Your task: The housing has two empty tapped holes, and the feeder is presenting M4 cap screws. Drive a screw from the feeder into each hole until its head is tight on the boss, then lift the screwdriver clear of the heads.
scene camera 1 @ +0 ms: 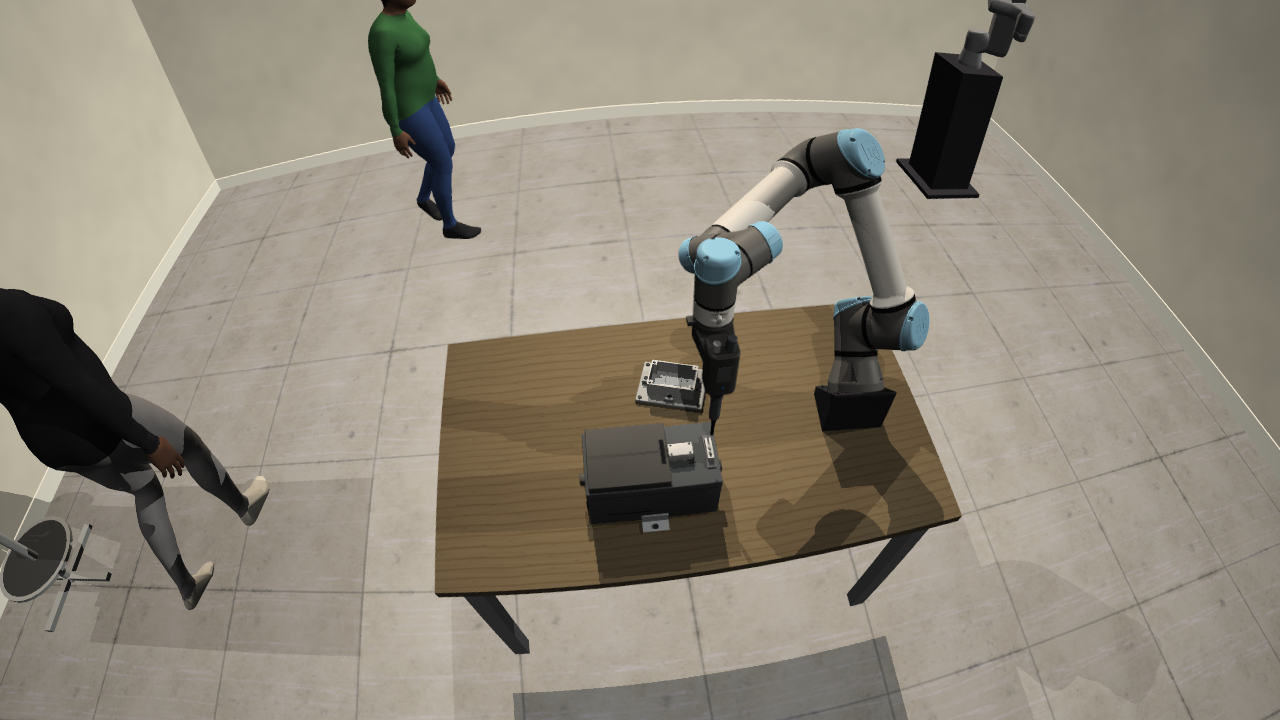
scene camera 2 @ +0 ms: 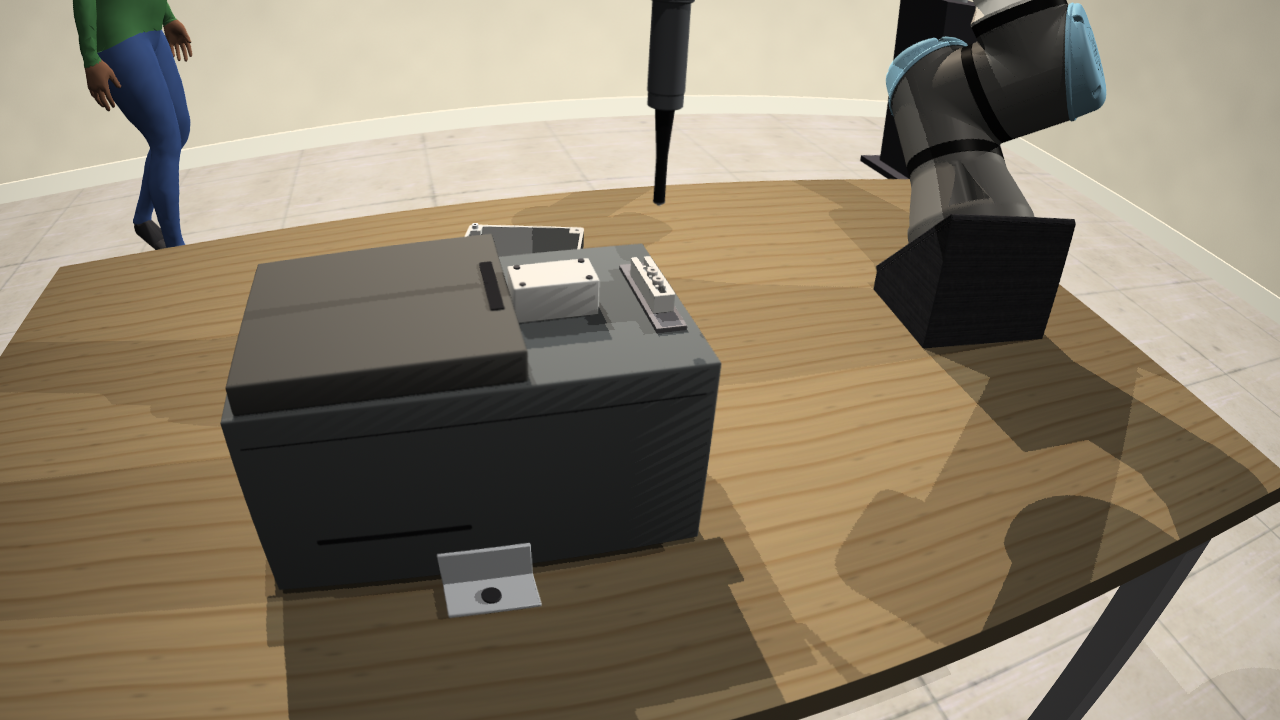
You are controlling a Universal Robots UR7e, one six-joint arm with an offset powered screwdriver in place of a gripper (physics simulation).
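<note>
The screwdriver (scene camera 1: 713, 431) (scene camera 2: 659, 202) points down, its tip in the air above and behind the feeder's right end. No screw shows on the tip, so I take it as open. The feeder (scene camera 1: 626, 454) (scene camera 2: 384, 313) is a dark box with a raised lid. A pale presenting block (scene camera 1: 709, 450) (scene camera 2: 653, 282) with small screw-like details is on its right top, apart from the tip. The light grey housing (scene camera 1: 675, 394) (scene camera 2: 528, 238) stands behind the feeder. In scene camera 2 the feeder hides most of it. Its tapped holes and any screw heads are too small to tell.
A white block (scene camera 1: 680, 451) (scene camera 2: 554, 291) rises from the feeder top beside the lid. A bracket (scene camera 1: 655, 524) (scene camera 2: 489, 591) sticks out at the feeder's front. The robot's black base (scene camera 1: 854, 409) (scene camera 2: 993, 282) is on the right of the table. Two people stand on the floor.
</note>
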